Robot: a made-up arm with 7 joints.
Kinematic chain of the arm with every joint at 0, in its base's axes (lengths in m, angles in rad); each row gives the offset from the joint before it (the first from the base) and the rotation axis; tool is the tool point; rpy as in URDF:
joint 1: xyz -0.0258 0.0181 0.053 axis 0 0.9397 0.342
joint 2: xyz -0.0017 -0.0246 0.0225 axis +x
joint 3: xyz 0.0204 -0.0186 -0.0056 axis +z
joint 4: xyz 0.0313 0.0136 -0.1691 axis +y
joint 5: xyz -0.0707 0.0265 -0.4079 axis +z
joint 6: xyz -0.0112 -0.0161 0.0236 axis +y
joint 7: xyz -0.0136 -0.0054 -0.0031 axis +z
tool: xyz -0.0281 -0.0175 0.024 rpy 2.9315 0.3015 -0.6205
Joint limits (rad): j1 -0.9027..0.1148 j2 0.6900..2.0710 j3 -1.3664..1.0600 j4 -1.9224..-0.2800 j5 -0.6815..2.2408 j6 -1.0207..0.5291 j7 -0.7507..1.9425
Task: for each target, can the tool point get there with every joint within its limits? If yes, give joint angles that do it. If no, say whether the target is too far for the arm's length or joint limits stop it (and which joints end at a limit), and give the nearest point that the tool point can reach.
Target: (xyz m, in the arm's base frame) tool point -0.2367 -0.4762 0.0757
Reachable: no: joint limits stop it (at a limit: joint 1, joint 2, joint 3, joint 4, joint 5) | nearest point 0.1660 -0.3445 -0.0707 | short by 0.448 m
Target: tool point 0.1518 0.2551 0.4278
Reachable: yes | joints -0.7055 1.5798 0.6136 -1.2285 1.2373 0.3791 0.5086
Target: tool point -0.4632 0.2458 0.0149
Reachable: no: joint limits stop it (at a limit: joint 1, joint 3, joint 4, joint 5, joint 7) | nearest point -0.0885 0.4966 -0.1204 | short by 0.471 m
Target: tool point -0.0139 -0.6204 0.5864
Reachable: no: too far | nearest point -0.0185 -0.1577 0.4589 | short by 0.480 m
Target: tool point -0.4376 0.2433 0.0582
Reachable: no: joint limits stop it (at a limit: joint 1, joint 2, joint 3, joint 4, joint 5, joint 6) | nearest point -0.1905 0.4355 0.3549 | short by 0.431 m
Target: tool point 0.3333 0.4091 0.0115
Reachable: yes | joints -0.5942 1.3117 -0.2909 -0.6370 0.5224 -0.6706 1.1869
